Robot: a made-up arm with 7 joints.
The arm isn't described. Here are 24 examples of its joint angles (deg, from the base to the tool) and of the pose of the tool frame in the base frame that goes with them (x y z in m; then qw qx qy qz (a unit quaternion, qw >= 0)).
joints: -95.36 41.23 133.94 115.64 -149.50 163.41 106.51
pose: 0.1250 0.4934 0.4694 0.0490 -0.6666 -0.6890 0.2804
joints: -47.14 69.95 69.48 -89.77 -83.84 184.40 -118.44
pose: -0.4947 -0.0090 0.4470 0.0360 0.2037 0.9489 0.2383
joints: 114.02 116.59 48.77 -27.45 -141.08 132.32 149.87
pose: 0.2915 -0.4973 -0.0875 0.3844 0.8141 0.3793 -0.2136
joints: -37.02 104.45 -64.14 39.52 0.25 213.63 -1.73
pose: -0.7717 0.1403 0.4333 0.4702 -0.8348 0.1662 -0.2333
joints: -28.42 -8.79 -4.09 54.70 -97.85 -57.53 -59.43
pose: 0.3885 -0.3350 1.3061 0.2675 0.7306 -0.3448 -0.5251
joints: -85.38 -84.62 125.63 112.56 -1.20 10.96 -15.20
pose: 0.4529 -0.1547 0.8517 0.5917 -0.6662 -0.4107 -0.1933
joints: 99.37 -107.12 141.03 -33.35 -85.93 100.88 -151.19
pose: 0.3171 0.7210 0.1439 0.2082 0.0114 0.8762 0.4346
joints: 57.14 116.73 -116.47 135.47 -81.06 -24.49 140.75
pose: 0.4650 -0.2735 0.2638 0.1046 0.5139 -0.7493 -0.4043
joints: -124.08 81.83 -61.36 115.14 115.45 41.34 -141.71
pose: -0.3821 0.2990 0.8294 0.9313 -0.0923 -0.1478 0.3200
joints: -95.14 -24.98 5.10 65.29 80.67 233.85 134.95
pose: 0.0496 -0.6059 0.7905 0.0251 -0.4127 0.5399 0.7332
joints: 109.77 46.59 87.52 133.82 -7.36 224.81 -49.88
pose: -0.1933 -0.1198 0.6531 0.8745 0.3602 0.2479 -0.2100
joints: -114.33 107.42 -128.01 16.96 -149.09 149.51 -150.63
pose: 0.0606 0.8464 0.3619 0.3675 -0.7907 -0.0054 0.4896
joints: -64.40 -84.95 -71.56 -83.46 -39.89 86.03 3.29
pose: 0.5031 -0.0783 0.6522 0.6828 0.1648 0.5379 0.4661
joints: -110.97 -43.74 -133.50 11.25 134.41 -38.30 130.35
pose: -0.5509 -0.5531 1.1867 0.0756 0.5442 0.8260 -0.1260
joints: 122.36 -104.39 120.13 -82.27 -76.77 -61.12 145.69
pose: 0.2478 0.5056 0.1314 0.7199 0.3855 -0.5768 -0.0183
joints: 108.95 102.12 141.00 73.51 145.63 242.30 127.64
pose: 0.1248 -0.4461 -0.0552 0.5608 -0.1116 0.2463 0.7826
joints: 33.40 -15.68 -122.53 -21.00 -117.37 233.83 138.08
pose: 0.2482 0.3189 1.1857 0.3880 0.8860 0.2266 0.1150
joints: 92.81 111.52 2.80 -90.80 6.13 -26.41 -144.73
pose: 0.1427 -0.2246 -0.1602 0.3564 0.2914 -0.6171 0.6381
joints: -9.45 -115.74 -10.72 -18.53 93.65 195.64 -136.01
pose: 0.7130 -0.0932 0.1591 0.7450 0.5713 -0.3248 0.1144
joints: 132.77 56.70 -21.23 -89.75 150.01 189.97 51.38
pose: 0.1934 -0.5296 0.5544 0.0217 -0.5085 0.1145 -0.8532
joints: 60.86 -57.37 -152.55 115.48 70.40 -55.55 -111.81
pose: 0.2876 -0.2977 0.8612 0.1708 -0.8367 -0.4032 -0.3289
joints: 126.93 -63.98 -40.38 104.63 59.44 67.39 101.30
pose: 0.1443 0.6028 0.3005 0.1302 -0.8984 0.4132 -0.0723
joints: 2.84 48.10 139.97 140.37 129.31 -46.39 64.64
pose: -0.2773 -0.0066 0.1976 0.5378 0.5564 -0.0561 -0.6309
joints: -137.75 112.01 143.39 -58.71 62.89 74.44 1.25
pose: 0.4291 0.7324 0.5934 0.6260 -0.5467 -0.3127 -0.4599
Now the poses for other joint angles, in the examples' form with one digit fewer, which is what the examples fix.
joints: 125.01 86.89 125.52 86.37 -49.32 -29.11 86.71
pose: -0.060 -0.700 0.245 0.732 -0.085 -0.331 -0.590
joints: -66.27 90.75 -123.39 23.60 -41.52 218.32 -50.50
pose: -0.460 0.670 0.393 0.592 -0.146 0.208 -0.765
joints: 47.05 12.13 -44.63 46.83 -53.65 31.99 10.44
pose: 0.272 -0.138 1.489 0.322 0.686 -0.166 0.631
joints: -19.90 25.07 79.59 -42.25 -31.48 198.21 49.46
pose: -0.388 -0.224 1.109 0.123 0.980 -0.101 -0.123
